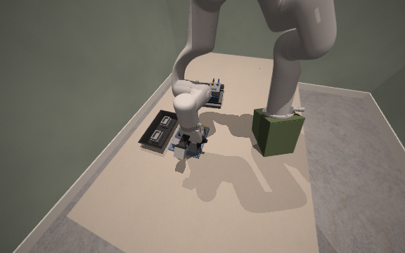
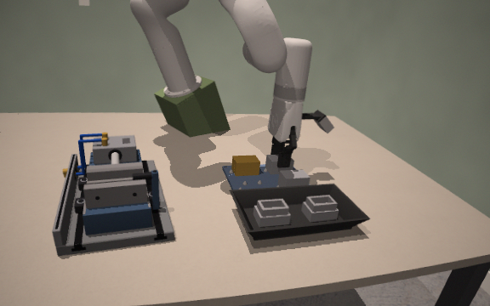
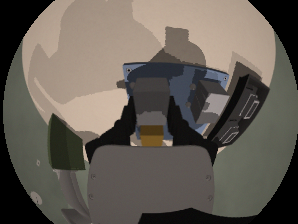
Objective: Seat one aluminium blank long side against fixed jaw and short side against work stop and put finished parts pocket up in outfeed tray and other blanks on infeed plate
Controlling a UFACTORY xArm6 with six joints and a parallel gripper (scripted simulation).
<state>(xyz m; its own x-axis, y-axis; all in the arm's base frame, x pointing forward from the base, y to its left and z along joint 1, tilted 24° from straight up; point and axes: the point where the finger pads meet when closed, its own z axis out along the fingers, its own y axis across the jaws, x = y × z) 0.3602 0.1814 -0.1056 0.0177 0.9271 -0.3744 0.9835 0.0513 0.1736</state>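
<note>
Now: hand 9 cm to the left of the brass blank and 2 cm above it. Round my hand: vise (39 cm to the right, 9 cm ahead, 1 cm below).
</note>
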